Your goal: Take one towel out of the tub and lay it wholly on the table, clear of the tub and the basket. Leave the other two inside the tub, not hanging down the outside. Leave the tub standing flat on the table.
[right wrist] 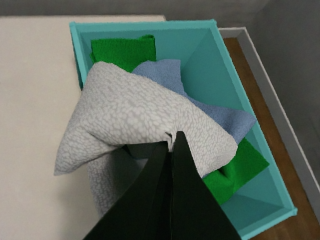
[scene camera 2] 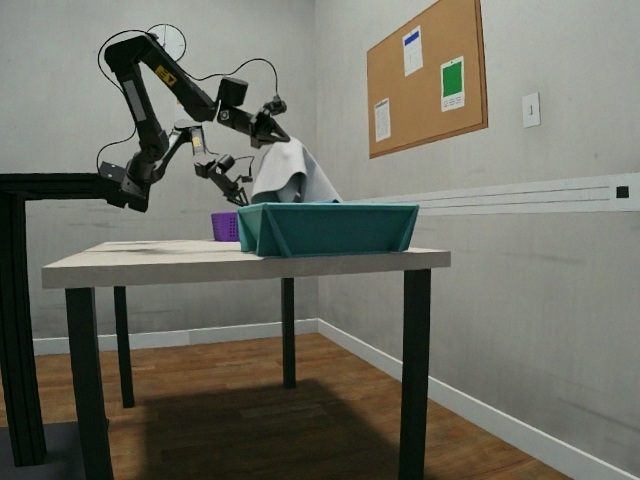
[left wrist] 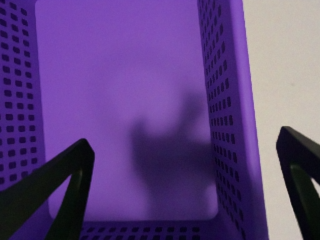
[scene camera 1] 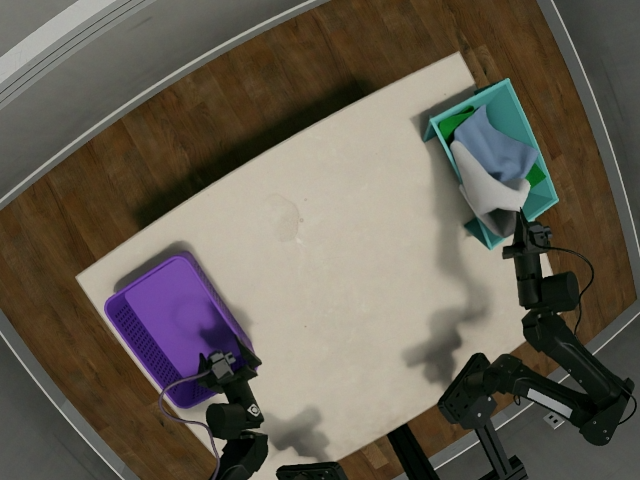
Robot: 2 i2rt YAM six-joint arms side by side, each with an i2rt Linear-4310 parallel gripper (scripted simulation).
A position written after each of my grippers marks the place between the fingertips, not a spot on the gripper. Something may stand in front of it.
In view: my left gripper [left wrist: 176, 140], my right gripper [scene camera 2: 289, 140], a white towel [scene camera 2: 286, 168], a purple basket [scene camera 1: 166, 320] and a teal tub [scene camera 2: 286, 230].
The white towel is seen too in the right wrist view [right wrist: 116, 108] and in scene camera 1 [scene camera 1: 495, 203]. The purple basket is seen too in scene camera 2 [scene camera 2: 228, 225] and in the left wrist view [left wrist: 166, 102]. The teal tub also shows in the right wrist view [right wrist: 208, 76] and in scene camera 1 [scene camera 1: 504, 112]. The right wrist view does not show the purple basket: it is out of frame. The left wrist view does not show the teal tub: it is out of frame.
